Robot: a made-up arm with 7 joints.
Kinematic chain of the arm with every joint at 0, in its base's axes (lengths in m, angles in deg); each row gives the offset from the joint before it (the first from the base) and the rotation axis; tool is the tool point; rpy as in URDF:
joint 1: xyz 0 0 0 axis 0.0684 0.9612 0.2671
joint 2: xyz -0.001 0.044 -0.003 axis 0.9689 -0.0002 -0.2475
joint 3: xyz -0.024 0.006 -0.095 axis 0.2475 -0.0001 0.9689
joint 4: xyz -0.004 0 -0.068 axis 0.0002 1 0
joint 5: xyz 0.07 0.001 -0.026 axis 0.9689 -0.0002 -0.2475
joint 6: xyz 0.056 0 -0.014 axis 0.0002 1 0
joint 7: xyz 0.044 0 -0.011 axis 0.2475 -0.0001 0.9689
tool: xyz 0 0 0 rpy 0 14.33 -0.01
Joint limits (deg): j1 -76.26..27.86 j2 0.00..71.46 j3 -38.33..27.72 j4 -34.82..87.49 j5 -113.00..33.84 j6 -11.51..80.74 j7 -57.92..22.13
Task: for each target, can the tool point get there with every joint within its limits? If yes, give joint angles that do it. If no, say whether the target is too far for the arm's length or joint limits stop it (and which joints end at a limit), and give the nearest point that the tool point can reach.
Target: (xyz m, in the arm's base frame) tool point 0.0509 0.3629 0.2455
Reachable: no: too far | nearest point 0.1427 0.2511 0.1597 | short by 0.168 m
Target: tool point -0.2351 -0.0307 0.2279
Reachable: no: joint limits stop it (at a limit: joint 1, joint 2, joint 3, joint 4, joint 6) | nearest point 0.0560 0.1000 0.1626 | short by 0.326 m
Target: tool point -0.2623 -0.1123 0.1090
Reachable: no: joint limits stop it (at a limit: joint 1, joint 2, joint 3, joint 4, joint 6) | nearest point -0.2289 0.0124 -0.2106 | short by 0.345 m
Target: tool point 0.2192 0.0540 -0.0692
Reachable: yes | joints -31.57 6.12 10.35 -21.50 -32.74 27.57 -19.79
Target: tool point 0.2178 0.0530 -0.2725
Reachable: yes | joints -43.51 6.26 2.58 70.40 -2.97 16.33 -22.93
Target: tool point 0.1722 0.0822 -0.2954
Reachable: yes | joints -29.14 6.61 12.93 62.21 -43.27 4.95 6.99
